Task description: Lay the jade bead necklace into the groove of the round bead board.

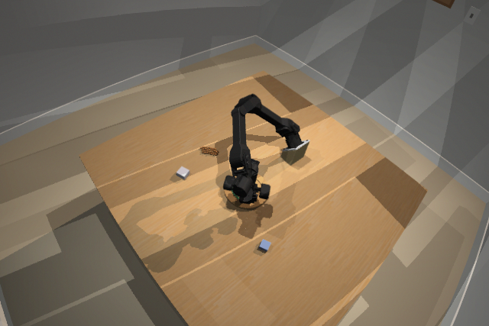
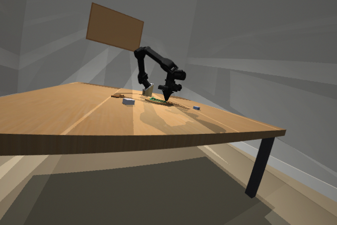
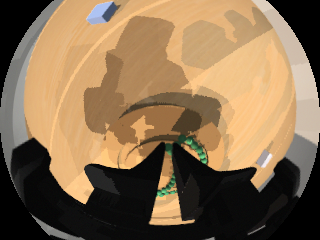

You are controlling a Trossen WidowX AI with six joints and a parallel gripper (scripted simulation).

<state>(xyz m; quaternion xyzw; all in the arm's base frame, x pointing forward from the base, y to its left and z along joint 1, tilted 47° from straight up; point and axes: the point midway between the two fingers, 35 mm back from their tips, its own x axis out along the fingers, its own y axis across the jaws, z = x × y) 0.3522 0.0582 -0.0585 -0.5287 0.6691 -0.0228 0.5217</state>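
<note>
Now: gripper tip 4 cm to the left of the round wooden bead board, 4 cm past it and 1 cm above it. The rest, counted from my gripper tip: blue block (22 cm to the left, 5 cm ahead, 1 cm below); then pale grey block (25 cm to the right, 16 cm ahead, 1 cm below).
</note>
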